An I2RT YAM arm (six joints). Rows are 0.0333 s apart.
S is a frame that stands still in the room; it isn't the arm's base.
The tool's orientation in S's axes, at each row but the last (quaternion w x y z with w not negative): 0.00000, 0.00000, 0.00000, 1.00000; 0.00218, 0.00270, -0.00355, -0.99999; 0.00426, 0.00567, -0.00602, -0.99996; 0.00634, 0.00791, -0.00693, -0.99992; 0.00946, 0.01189, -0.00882, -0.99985; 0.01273, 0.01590, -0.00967, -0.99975; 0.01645, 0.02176, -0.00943, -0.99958; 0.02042, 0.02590, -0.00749, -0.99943; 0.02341, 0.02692, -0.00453, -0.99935
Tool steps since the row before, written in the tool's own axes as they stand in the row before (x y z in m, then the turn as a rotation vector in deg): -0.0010, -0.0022, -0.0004, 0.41, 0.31, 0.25; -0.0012, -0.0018, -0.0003, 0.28, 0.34, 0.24; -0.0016, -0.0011, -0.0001, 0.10, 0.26, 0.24; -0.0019, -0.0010, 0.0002, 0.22, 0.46, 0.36; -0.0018, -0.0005, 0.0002, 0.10, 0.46, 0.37; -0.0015, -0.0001, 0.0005, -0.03, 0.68, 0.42; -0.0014, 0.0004, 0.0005, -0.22, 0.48, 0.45; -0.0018, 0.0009, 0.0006, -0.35, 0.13, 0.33; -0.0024, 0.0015, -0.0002, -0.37, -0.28, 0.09
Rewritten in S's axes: 0.0010, 0.0022, -0.0004, -0.41, -0.31, 0.25; 0.0012, 0.0018, -0.0003, -0.28, -0.34, 0.24; 0.0016, 0.0011, -0.0001, -0.10, -0.26, 0.24; 0.0019, 0.0010, 0.0002, -0.22, -0.46, 0.36; 0.0018, 0.0005, 0.0002, -0.10, -0.46, 0.38; 0.0015, 0.0001, 0.0005, 0.03, -0.67, 0.43; 0.0014, -0.0003, 0.0006, 0.22, -0.46, 0.47; 0.0018, -0.0008, 0.0007, 0.34, -0.11, 0.35; 0.0025, -0.0014, -0.0001, 0.35, 0.30, 0.11
